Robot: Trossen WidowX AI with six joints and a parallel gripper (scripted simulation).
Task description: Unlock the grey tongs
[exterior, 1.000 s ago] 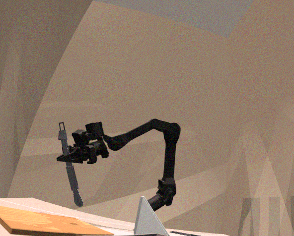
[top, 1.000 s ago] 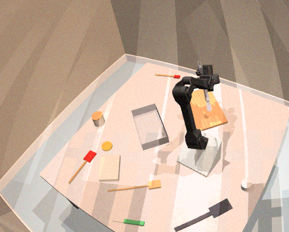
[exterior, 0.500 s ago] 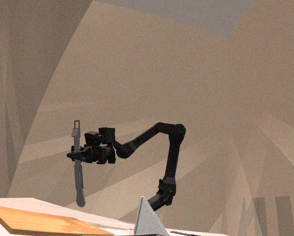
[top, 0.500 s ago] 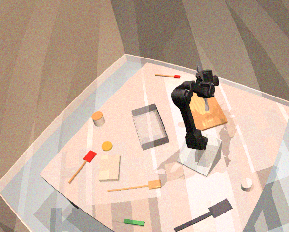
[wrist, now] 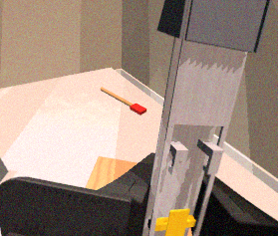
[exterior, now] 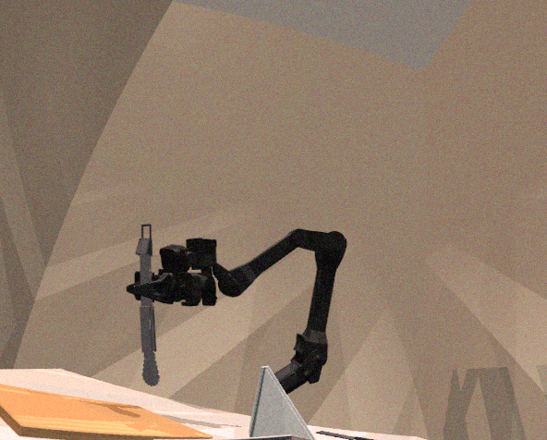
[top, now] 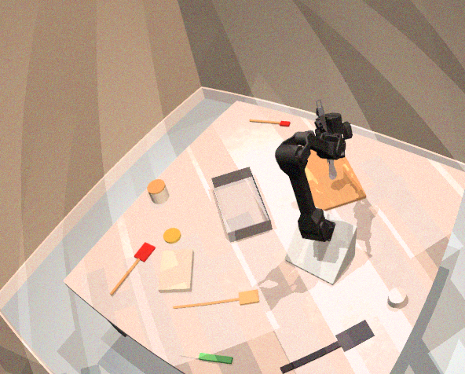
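My gripper tip is now 24 cm above the wooden board. Also, from my gripper tip: yellow lock piece: 3 cm behind, 3 cm to the left, 1 cm above; red-headed spatula: 39 cm ahead, 20 cm to the right, 24 cm below; grey roasting tin: 21 cm ahead, 30 cm to the left, 22 cm below.
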